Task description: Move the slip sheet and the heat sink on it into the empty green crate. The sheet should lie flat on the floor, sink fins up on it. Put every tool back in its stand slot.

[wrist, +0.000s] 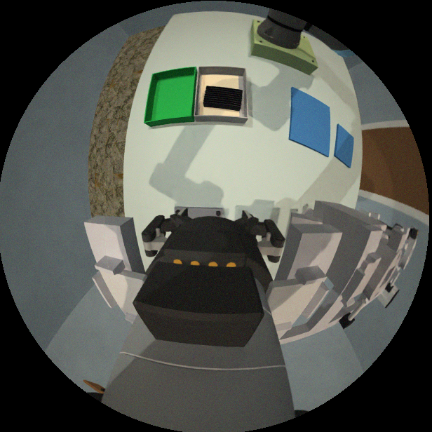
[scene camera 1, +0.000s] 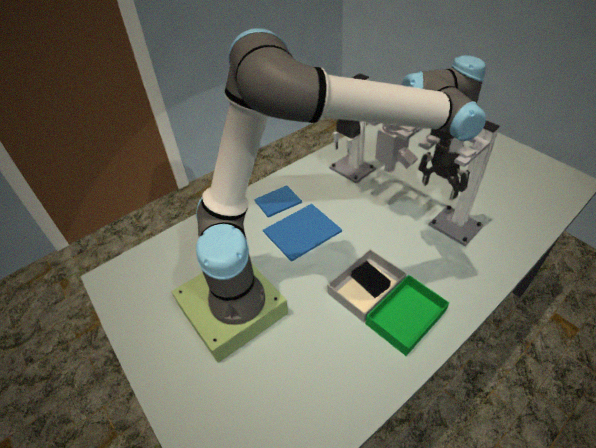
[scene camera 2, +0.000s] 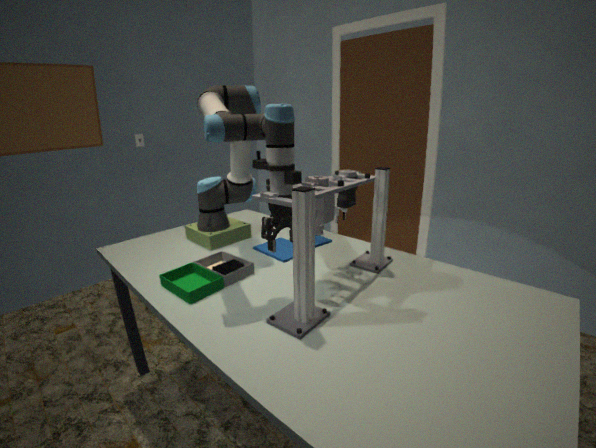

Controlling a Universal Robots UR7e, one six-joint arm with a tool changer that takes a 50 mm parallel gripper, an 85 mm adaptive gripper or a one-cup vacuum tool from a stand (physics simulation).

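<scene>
The black heat sink lies fins up on the cream slip sheet inside a grey crate. The green crate stands against the grey one and is empty. My black adaptive gripper is open with nothing between its fingers. It hangs at the end slot of the tool stand, high above the table and away from both crates. The stand's forks flank it in the wrist view.
A grey block-shaped tool and a black tool hang in the stand's other slots. A larger blue plate and a smaller blue plate lie between the arm's base and the stand.
</scene>
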